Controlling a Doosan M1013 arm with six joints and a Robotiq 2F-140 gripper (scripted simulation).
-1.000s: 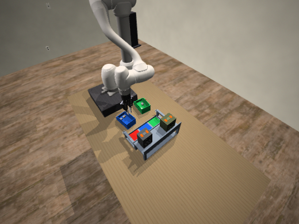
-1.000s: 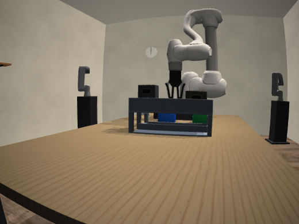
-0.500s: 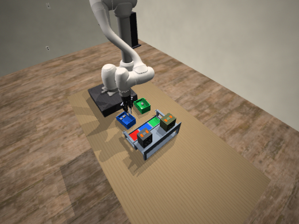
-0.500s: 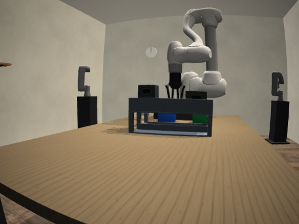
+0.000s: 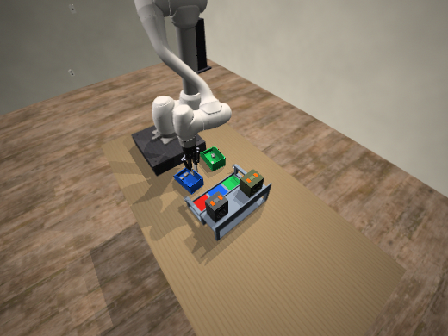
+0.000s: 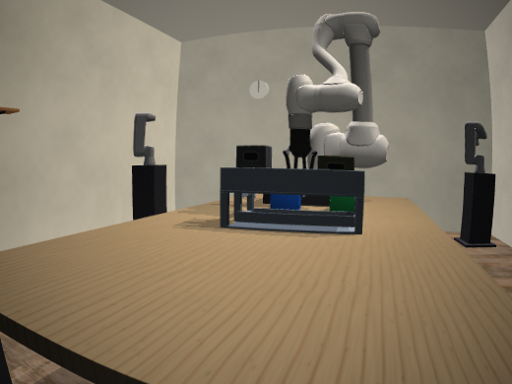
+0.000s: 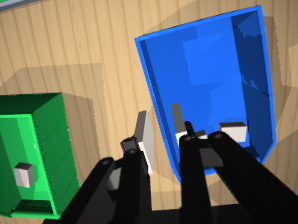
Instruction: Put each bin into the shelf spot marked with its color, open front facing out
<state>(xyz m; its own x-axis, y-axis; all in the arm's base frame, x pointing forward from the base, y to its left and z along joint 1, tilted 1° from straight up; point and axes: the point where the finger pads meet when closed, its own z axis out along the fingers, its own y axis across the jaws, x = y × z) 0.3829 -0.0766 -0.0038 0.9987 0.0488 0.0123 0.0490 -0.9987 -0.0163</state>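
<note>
My hand is 50 mm to the left of the blue bin and 50 mm above it. From my hand the other things lie so: olive box 340 mm ahead, 130 mm to the left, 70 mm above; black box 320 mm ahead, 100 mm to the right, 80 mm above; green bin 30 mm behind, 180 mm to the left, 50 mm below.
</note>
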